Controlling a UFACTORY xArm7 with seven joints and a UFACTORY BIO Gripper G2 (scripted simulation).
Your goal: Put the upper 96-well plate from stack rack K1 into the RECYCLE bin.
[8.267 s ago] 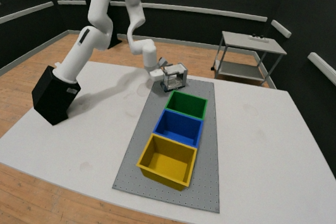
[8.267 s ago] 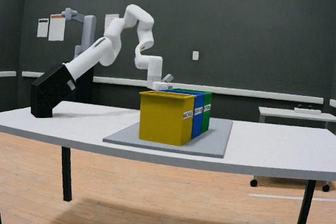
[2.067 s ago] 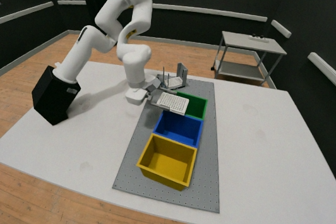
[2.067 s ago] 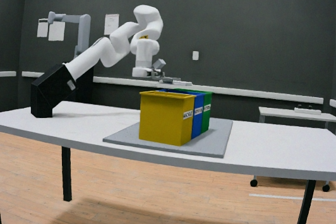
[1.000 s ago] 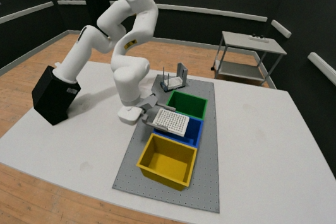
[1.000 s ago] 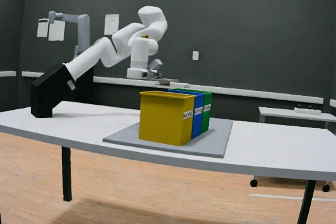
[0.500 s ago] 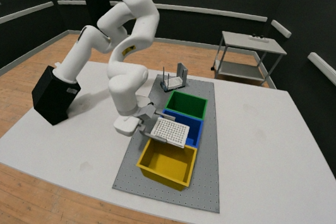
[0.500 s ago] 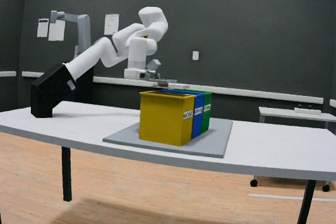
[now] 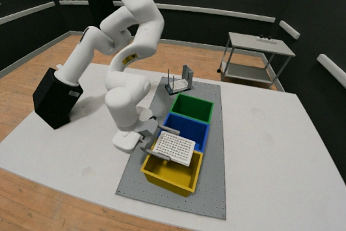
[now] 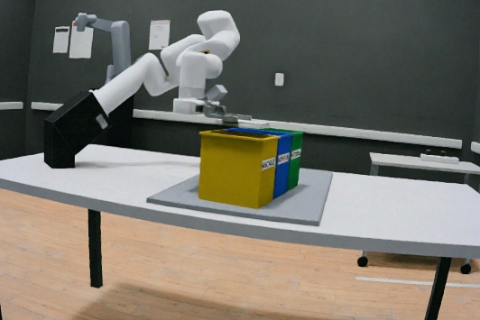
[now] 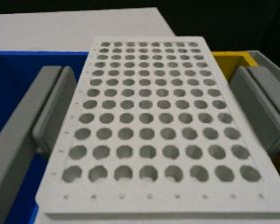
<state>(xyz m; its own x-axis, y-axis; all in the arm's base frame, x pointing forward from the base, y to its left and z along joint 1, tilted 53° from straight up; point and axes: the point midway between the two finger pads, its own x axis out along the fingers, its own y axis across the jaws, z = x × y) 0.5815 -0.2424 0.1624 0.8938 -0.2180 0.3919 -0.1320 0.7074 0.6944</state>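
The yellow recycle bin lies 13 cm below my hand, 4 cm ahead of it and 3 cm to the right of it. Round my hand: blue bin (13 cm below, 9 cm to the left, 2 cm ahead); green bin (22 cm to the left, 13 cm below).
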